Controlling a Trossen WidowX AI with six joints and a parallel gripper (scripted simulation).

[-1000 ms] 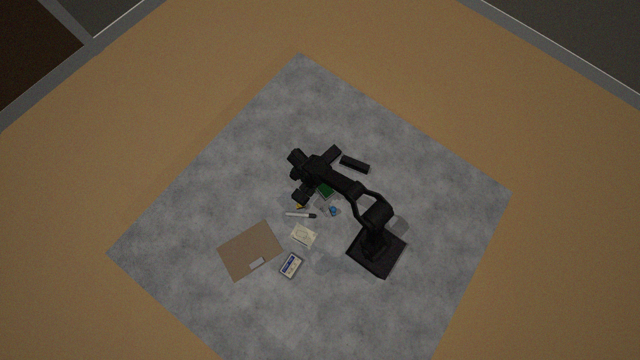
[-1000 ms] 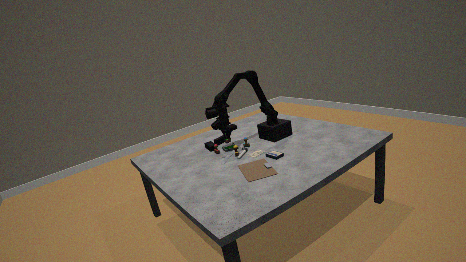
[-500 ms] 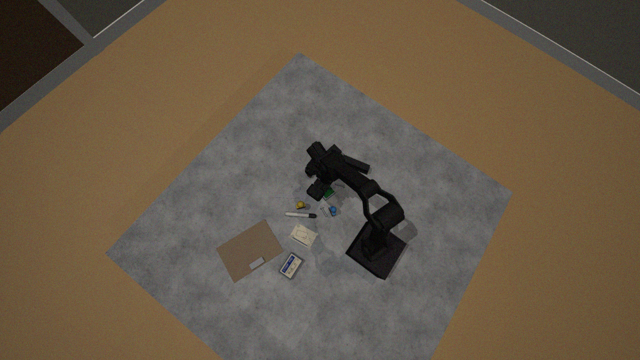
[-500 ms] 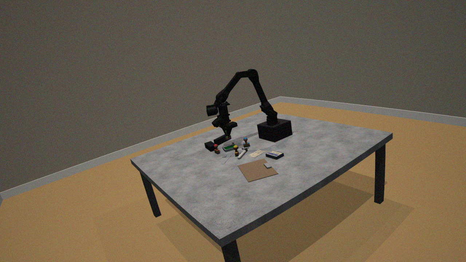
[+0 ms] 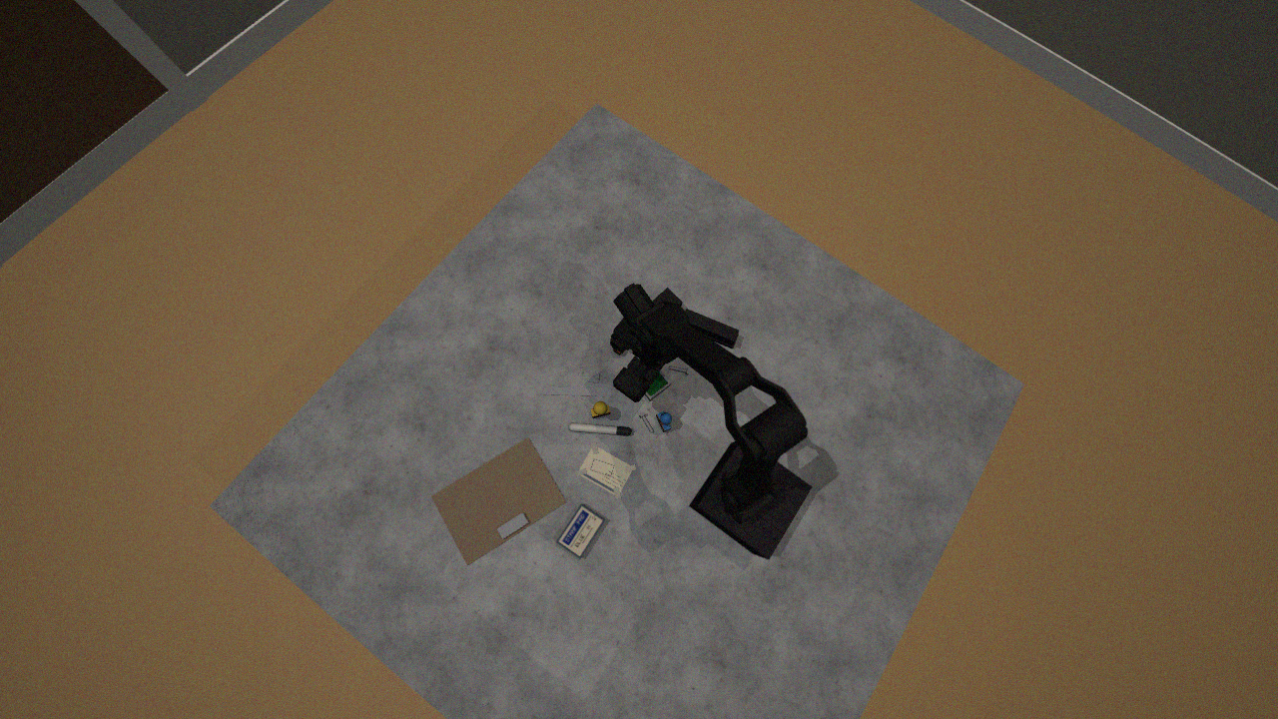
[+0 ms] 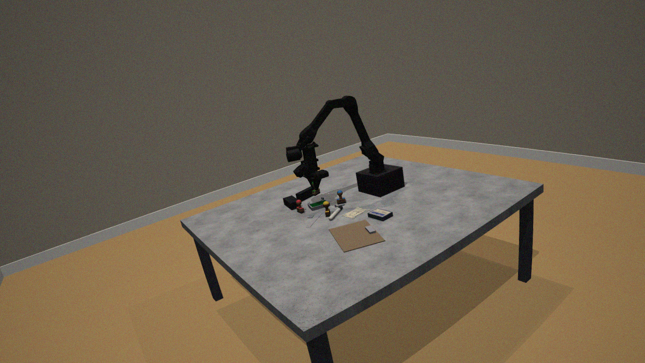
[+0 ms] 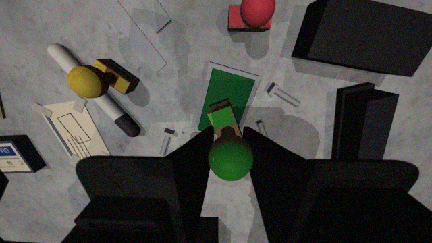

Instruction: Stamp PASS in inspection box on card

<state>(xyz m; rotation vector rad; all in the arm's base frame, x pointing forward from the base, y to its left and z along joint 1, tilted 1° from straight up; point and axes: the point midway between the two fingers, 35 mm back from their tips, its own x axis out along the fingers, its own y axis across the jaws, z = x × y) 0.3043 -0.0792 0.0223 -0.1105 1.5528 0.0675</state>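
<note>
Right now my gripper tip is 80 mm above the green ink pad. Round my gripper tip: blue-knobbed stamp 100 mm behind, 70 mm below, 50 mm to the left; then green-knobbed stamp right at my gripper tip; then red-knobbed stamp 90 mm ahead, 70 mm below, 10 mm to the right.
</note>
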